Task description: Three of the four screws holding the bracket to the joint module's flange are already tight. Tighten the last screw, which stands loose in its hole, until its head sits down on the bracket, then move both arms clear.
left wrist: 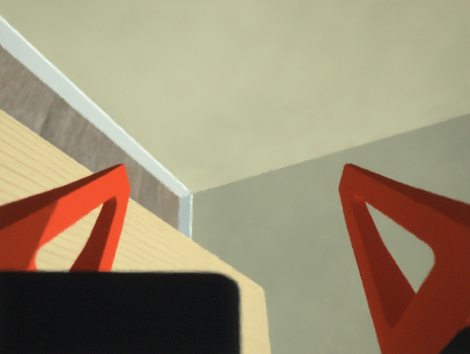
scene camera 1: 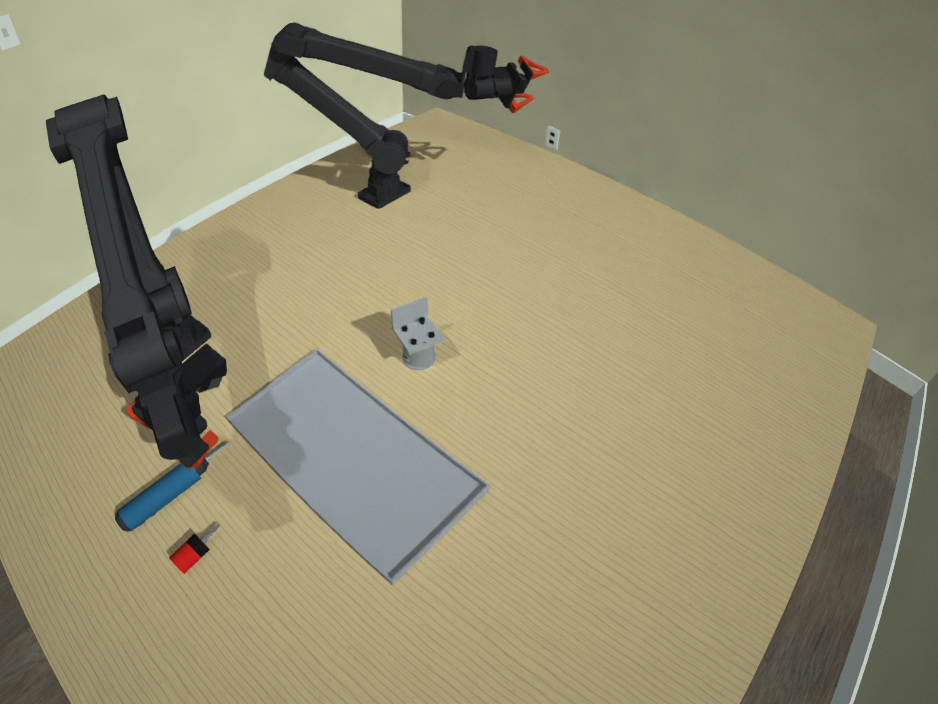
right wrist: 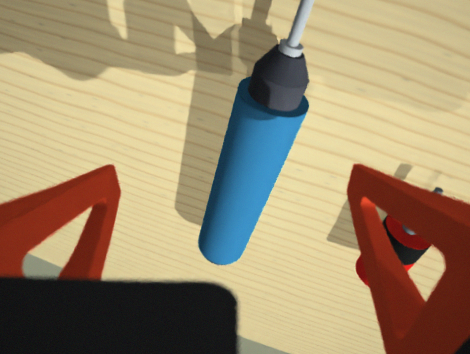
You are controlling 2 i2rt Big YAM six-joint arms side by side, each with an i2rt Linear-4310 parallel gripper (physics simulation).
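Pixels of known places: left gripper, fingertip midpoint: (left wrist: 234, 176) (scene camera 1: 540, 83); right gripper, fingertip midpoint: (right wrist: 233, 177); left arm's base, origin of the base link: (scene camera 1: 384, 194); right arm's base, origin of the base link: (scene camera 1: 180, 344).
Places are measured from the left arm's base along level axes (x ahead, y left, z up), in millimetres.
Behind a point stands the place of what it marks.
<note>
The grey bracket (scene camera 1: 409, 312) {x 430, y -339, z 92 mm} sits on the round joint module (scene camera 1: 418, 358) {x 478, y -368, z 30 mm} right of the tray's far corner. Dark screw heads show on its plate; which one is loose cannot be told. A blue-handled screwdriver (scene camera 1: 159, 496) {x 367, y -873, z 35 mm} (right wrist: 250, 175) {x 357, y -840, z 41 mm} lies on the table. A short red and black screwdriver (scene camera 1: 189, 553) {x 483, y -890, z 31 mm} (right wrist: 411, 253) {x 475, y -867, z 34 mm} lies near it, partly behind a finger in the right wrist view. My right gripper (scene camera 1: 170, 434) {x 353, y -799, z 90 mm} (right wrist: 233, 177) {x 353, y -799, z 90 mm} is open above the blue handle, one finger to each side in the right wrist view. My left gripper (scene camera 1: 539, 83) {x 239, y 315, z 299 mm} (left wrist: 234, 176) {x 239, y 315, z 299 mm} is open and empty, raised far from the bracket.
A grey shallow tray (scene camera 1: 356, 469) {x 549, y -593, z 4 mm} lies between the screwdrivers and the bracket. The left arm's base (scene camera 1: 384, 190) {x 31, y -27, z 37 mm} stands at the far side of the table. Walls stand behind the table, with an outlet (scene camera 1: 553, 137) on the right one.
</note>
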